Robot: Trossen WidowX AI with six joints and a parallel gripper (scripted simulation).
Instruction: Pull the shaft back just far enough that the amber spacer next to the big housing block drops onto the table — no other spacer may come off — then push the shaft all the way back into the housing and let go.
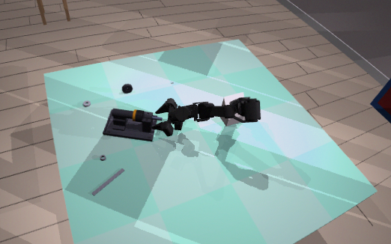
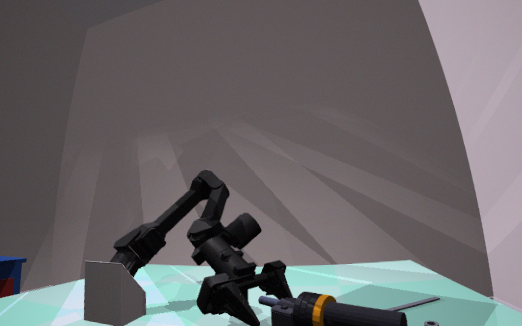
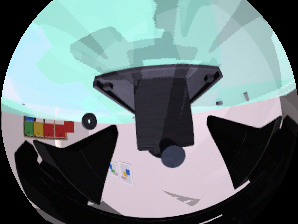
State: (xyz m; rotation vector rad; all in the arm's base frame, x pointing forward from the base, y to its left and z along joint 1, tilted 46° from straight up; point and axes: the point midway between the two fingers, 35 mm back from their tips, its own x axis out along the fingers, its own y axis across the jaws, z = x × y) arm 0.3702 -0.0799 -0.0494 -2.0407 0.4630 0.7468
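My gripper tip is 40 mm short of the shaft, 20 mm to the left of it and 20 mm below it. From my gripper tip the other things lie so: grey bar: 290 mm ahead, 170 mm to the left, 60 mm below; amber spacer: 70 mm ahead, 50 mm to the right, 20 mm above.
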